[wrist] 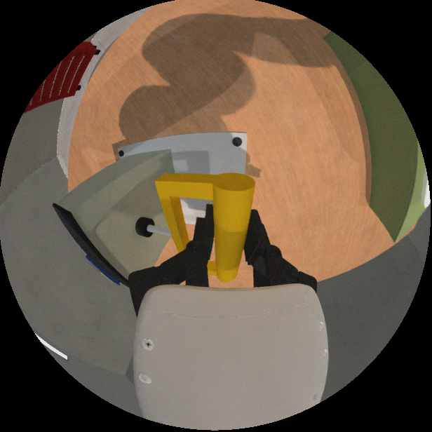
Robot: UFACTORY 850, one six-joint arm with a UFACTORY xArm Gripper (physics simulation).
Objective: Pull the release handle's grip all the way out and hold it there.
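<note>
The release handle is yellow, with a thick round grip (232, 215) joined by arms to a yellow frame bar on its left. My gripper (228, 218) is shut on the grip, one black finger on each side of it. A thin grey rod (159, 230) with a black round collar (145, 227) runs from the grey-green housing (120, 200) toward the handle's frame. The fingers and the grip hide part of the handle's lower arm.
A pale base plate (227, 152) with dark bolts lies behind the handle on the wooden table top (300, 165). A green block (385, 130) stands at the right. A red ribbed part (62, 75) shows at the upper left. The housing has a black edge (82, 237).
</note>
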